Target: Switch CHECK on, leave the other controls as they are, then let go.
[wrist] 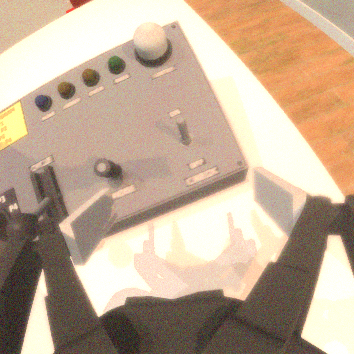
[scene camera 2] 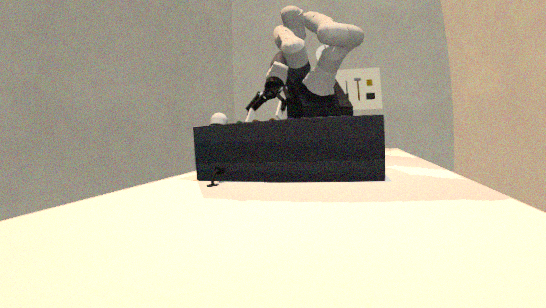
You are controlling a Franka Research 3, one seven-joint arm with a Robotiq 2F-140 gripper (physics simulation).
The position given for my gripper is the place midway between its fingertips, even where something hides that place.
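There is a control panel (scene camera 2: 341, 148) here, and the wrist view shows the panel (wrist: 121, 105) too. As for my own gripper (scene camera 2: 262, 120), I can see it in that same scene camera, and I find the gripper (wrist: 181, 193) in the wrist view as well.
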